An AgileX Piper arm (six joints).
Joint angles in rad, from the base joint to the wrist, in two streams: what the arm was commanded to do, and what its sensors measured. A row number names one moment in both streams.
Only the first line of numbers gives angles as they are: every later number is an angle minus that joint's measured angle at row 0.
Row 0, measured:
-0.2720 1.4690 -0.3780 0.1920 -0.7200 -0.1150
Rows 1 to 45, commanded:
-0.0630 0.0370 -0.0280 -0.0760 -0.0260 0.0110
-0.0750 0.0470 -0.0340 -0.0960 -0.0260 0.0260
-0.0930 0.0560 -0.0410 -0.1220 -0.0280 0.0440
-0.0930 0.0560 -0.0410 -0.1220 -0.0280 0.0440
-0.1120 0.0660 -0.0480 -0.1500 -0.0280 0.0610
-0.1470 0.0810 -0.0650 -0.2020 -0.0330 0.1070
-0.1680 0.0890 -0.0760 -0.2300 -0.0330 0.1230
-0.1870 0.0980 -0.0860 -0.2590 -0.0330 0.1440
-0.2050 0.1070 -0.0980 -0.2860 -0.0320 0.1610
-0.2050 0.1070 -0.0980 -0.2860 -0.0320 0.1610
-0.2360 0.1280 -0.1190 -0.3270 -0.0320 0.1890
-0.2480 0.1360 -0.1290 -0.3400 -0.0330 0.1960
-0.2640 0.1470 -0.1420 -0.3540 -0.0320 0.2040
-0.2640 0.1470 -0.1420 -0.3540 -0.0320 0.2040
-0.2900 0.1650 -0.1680 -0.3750 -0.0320 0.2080
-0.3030 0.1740 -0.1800 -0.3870 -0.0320 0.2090
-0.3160 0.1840 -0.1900 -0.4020 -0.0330 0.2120
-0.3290 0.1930 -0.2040 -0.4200 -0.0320 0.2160
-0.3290 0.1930 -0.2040 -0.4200 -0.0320 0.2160
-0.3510 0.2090 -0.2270 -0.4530 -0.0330 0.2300
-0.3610 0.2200 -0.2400 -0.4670 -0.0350 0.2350
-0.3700 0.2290 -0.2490 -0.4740 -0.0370 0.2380
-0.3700 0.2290 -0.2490 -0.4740 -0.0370 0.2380
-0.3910 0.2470 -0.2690 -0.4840 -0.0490 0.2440
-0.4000 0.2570 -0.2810 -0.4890 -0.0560 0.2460
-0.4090 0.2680 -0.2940 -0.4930 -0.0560 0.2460
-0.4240 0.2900 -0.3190 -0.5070 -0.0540 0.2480
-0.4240 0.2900 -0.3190 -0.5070 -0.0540 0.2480
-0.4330 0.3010 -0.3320 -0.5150 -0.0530 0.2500
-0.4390 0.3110 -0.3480 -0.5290 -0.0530 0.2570
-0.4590 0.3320 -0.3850 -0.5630 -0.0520 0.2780
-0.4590 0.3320 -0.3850 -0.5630 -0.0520 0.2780
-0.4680 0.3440 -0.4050 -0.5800 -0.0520 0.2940
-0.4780 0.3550 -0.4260 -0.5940 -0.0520 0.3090
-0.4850 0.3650 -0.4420 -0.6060 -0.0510 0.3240
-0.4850 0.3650 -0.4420 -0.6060 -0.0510 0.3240
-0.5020 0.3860 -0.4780 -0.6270 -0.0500 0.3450
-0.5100 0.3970 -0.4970 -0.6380 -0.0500 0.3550
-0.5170 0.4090 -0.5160 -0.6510 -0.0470 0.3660
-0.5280 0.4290 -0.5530 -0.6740 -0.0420 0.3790
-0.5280 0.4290 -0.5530 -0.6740 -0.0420 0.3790
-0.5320 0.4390 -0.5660 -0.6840 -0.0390 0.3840
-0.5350 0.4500 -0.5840 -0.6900 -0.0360 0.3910
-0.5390 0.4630 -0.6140 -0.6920 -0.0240 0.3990
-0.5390 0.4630 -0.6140 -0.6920 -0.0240 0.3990
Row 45, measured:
-0.5280 0.4460 -0.5730 -0.6700 -0.0360 0.3840
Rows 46 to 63, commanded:
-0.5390 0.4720 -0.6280 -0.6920 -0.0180 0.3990
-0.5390 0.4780 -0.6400 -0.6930 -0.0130 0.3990
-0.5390 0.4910 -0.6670 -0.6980 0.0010 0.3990
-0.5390 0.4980 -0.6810 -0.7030 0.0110 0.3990
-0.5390 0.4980 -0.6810 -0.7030 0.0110 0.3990
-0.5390 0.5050 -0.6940 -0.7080 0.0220 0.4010
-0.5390 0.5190 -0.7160 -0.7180 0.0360 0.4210
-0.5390 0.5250 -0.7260 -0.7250 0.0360 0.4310
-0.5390 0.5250 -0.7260 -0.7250 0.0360 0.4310
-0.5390 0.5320 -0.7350 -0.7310 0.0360 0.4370
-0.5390 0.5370 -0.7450 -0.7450 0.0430 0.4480
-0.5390 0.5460 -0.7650 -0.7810 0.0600 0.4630
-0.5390 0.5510 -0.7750 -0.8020 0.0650 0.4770
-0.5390 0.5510 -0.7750 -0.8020 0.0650 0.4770
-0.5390 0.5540 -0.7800 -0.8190 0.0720 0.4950
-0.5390 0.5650 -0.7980 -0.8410 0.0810 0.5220
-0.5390 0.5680 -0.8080 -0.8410 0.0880 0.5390
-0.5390 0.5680 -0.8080 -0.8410 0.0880 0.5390
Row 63, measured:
-0.5470 0.5570 -0.7710 -0.7870 0.1010 0.4960
